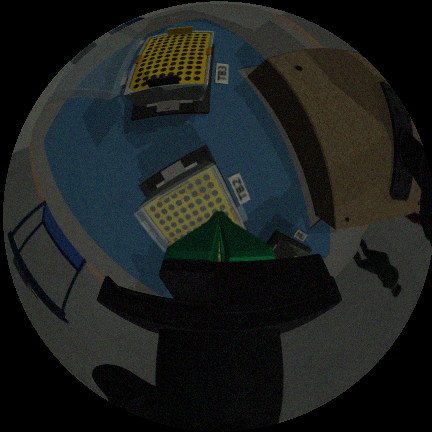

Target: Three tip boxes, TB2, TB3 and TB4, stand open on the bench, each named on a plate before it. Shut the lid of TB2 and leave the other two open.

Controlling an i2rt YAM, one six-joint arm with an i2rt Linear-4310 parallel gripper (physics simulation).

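Frame: origin at the arm's base, x ahead, y left, z up, level; centimetres.
Seen in the pictures: gripper, between the fingertips: (218,216).
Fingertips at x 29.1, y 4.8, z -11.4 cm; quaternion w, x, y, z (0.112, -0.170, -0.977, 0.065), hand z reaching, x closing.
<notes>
Offsets run from my fingertips to a thing's middle. "spot": to the spot under its first point. Level surfaces: height alone.
Tip box TB2 @(dy +1.8, dx +1.1, dz -4.0 cm) (187,202) is at the centre; its yellow rack looks pale through a clear lid lying over it. Whether the lid is fully seated is not clear. Its name plate @(spot: dy +1.4, dx -4.3, dz -7.7 cm) (239,189) is beside it. Tip box TB3 @(dy -19.6, dx -2.3, dz -1.5 cm) (172,60) is at the upper left, its rack bright and uncovered, its clear lid (102,70) swung out to the left. Its plate @(spot: dy -16.8, dx -8.4, dz -7.7 cm) (221,73) is at its right. Tip box TB4 @(dy +20.1, dx -10.7, dz -4.6 cm) (286,244) is mostly hidden behind the gripper; its lid cannot be judged. My gripper (218,216) is shut and empty, its green fingertips over TB2's near part; contact is unclear.
A large brown block (325,135) with a dark side stands on the right of the blue bench mat @(dz -7.9 cm) (75,150). A black bar (397,145) lies across the block's far side. A blue frame (64,235) is beyond the bench edge at the left. A small figure (382,267) shows at the lower right.
</notes>
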